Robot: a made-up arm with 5 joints.
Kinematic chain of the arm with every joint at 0, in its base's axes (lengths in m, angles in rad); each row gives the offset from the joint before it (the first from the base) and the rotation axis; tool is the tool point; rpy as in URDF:
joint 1: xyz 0.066 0 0.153 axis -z
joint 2: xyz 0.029 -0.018 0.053 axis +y
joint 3: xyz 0.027 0 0.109 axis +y
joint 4: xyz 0.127 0 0.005 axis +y
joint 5: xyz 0.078 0.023 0 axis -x
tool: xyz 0 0 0 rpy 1.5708 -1.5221 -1.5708
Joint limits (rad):
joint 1: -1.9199..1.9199
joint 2: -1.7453..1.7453
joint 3: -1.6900..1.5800
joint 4: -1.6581..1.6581
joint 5: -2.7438..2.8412
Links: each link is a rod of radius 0.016 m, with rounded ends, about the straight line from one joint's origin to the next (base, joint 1, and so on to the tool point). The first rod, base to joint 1, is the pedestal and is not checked.
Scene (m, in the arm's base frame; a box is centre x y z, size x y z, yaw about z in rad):
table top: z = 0
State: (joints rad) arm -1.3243 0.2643 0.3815 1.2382 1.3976
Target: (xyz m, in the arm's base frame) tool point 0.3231 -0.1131 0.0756
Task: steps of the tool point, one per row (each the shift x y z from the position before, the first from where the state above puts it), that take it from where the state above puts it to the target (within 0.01 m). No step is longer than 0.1 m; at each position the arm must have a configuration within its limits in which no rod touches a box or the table.
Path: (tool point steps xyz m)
1: 0.0574 0.0043 -0.0128
2: 0.0607 -0.0181 -0.0136
3: 0.0550 -0.0413 -0.0141
4: 0.0401 -0.0617 -0.0142
5: 0.0178 -0.0757 -0.0139
6: -0.0091 -0.0808 -0.0133

